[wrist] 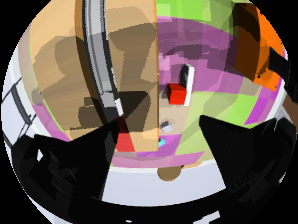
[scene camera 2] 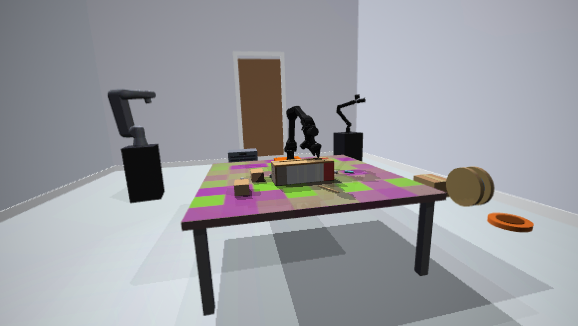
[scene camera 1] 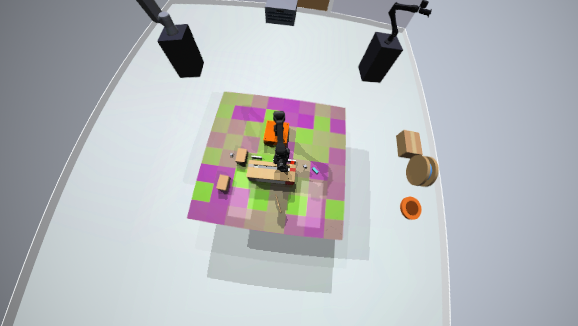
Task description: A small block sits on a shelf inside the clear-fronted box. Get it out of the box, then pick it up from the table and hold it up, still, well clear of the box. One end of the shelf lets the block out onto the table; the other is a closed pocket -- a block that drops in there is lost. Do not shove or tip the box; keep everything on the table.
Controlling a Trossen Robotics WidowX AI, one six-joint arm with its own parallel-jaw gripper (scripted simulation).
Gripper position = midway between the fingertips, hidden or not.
In view: my gripper [wrist: 160, 122] and a box [scene camera 2: 284, 172].
The box also shows in the wrist view [wrist: 92, 69] and in scene camera 1 [scene camera 1: 261, 171].
